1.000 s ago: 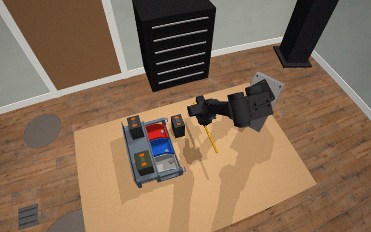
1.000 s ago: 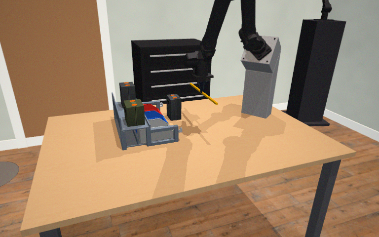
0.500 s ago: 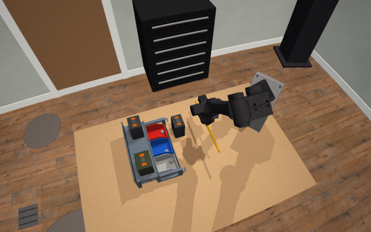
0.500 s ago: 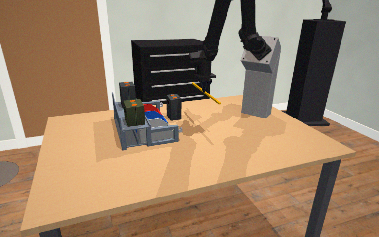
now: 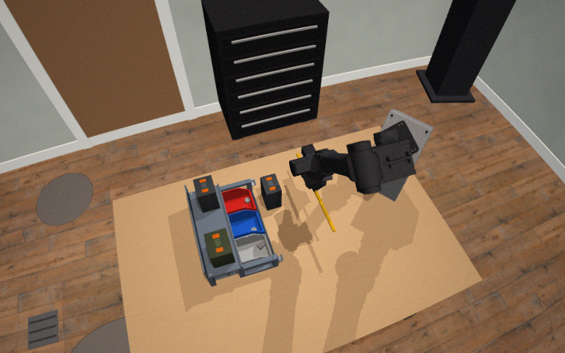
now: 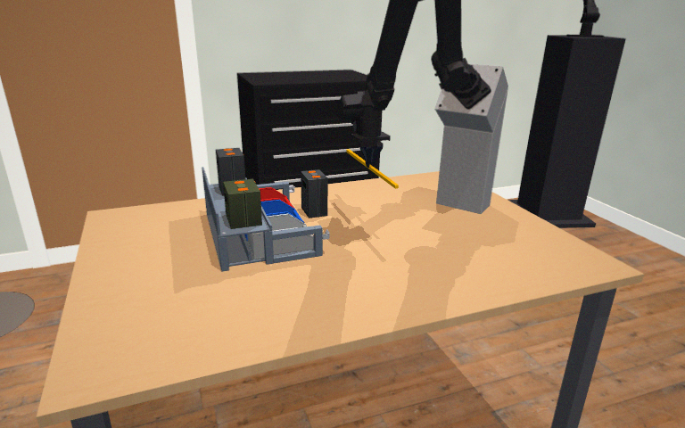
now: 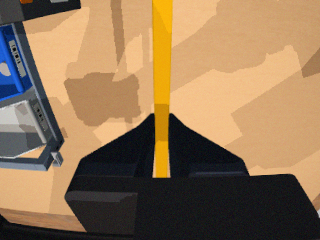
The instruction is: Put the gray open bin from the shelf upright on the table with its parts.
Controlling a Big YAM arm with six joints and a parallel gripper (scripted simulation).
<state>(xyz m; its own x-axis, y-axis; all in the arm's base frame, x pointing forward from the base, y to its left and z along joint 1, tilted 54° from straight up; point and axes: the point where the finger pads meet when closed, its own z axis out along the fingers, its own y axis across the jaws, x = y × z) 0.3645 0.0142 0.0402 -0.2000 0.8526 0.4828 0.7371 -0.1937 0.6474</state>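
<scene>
My hand is 1 cm above the yellow bar. From my hand the other things lie so: blue bin (30 cm ahead, 14 cm below, 7 cm to the left); gray open bin (27 cm ahead, 18 cm to the left, 14 cm below); red bin (33 cm ahead, 14 cm below, 4 cm to the right).
</scene>
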